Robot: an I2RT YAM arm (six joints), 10 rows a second.
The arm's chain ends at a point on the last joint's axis. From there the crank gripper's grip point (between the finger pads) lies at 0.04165 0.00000 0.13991 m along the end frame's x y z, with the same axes.
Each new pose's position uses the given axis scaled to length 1; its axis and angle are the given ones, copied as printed.
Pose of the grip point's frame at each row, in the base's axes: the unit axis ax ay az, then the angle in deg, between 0 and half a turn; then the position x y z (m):
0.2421, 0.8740, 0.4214, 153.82, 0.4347, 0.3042, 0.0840
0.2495, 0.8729, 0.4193, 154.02, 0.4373, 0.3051, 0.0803
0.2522, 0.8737, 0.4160, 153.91, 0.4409, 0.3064, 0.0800
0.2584, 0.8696, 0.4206, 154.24, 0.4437, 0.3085, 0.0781
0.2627, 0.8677, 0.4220, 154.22, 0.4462, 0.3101, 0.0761
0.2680, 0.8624, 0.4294, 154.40, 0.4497, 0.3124, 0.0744
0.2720, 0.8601, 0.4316, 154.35, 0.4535, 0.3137, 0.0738
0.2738, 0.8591, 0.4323, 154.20, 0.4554, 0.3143, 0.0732
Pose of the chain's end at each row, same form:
0.2421, 0.8740, 0.4214, 153.82, 0.3864, 0.1969, 0.1704
0.2495, 0.8729, 0.4193, 154.02, 0.3885, 0.1983, 0.1670
0.2522, 0.8737, 0.4160, 153.91, 0.3917, 0.2004, 0.1674
0.2584, 0.8696, 0.4206, 154.24, 0.3941, 0.2015, 0.1642
0.2627, 0.8677, 0.4220, 154.22, 0.3960, 0.2030, 0.1617
0.2680, 0.8624, 0.4294, 154.40, 0.3988, 0.2040, 0.1579
0.2720, 0.8601, 0.4316, 154.35, 0.4019, 0.2051, 0.1566
0.2738, 0.8591, 0.4323, 154.20, 0.4032, 0.2058, 0.1557

